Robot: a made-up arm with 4 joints.
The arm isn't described. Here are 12 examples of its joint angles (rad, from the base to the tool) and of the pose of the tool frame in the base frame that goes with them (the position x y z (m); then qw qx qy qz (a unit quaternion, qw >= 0)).
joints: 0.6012 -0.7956 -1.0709 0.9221
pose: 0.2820 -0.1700 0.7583 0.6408 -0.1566 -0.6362 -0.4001
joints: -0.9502 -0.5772 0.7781 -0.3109
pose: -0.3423 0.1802 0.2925 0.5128 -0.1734 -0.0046 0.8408
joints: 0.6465 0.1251 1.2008 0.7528
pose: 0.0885 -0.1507 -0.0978 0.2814 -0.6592 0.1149 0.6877
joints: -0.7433 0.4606 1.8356 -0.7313
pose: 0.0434 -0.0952 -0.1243 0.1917 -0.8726 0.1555 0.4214
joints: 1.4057 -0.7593 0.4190 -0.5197
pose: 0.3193 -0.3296 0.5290 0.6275 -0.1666 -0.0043 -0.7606
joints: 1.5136 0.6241 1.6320 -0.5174
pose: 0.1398 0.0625 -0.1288 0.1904 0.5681 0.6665 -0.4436
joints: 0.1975 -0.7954 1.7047 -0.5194
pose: -0.1194 -0.2197 0.0385 0.0766 0.3791 0.3934 -0.8340
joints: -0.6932 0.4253 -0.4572 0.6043
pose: -0.3005 0.3221 0.2882 0.5528 0.1564 0.4255 0.6992
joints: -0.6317 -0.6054 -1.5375 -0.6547
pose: 0.2990 -0.2124 0.6734 0.2670 0.8407 -0.0260 0.4704
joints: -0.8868 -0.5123 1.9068 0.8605
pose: 0.0242 -0.1416 -0.0719 0.6597 -0.5244 0.4325 0.3204
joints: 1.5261 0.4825 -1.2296 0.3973
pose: 0.0609 -0.3490 0.5842 0.4752 -0.0084 -0.4921 -0.7293
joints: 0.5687 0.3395 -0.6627 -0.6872
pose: -0.2439 -0.2121 0.5961 0.0785 0.2385 -0.0769 0.9649
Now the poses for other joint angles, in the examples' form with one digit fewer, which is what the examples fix.
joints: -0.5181 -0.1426 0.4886 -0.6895
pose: -0.402 0.111 0.316 0.392 -0.189 -0.165 0.885
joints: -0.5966 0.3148 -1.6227 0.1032
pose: -0.075 0.033 0.720 0.318 0.631 0.070 0.704
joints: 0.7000 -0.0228 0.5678 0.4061
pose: -0.136 -0.313 0.084 0.013 0.416 -0.160 -0.895
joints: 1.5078 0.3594 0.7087 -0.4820
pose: 0.041 -0.352 0.017 0.372 0.262 0.408 -0.792
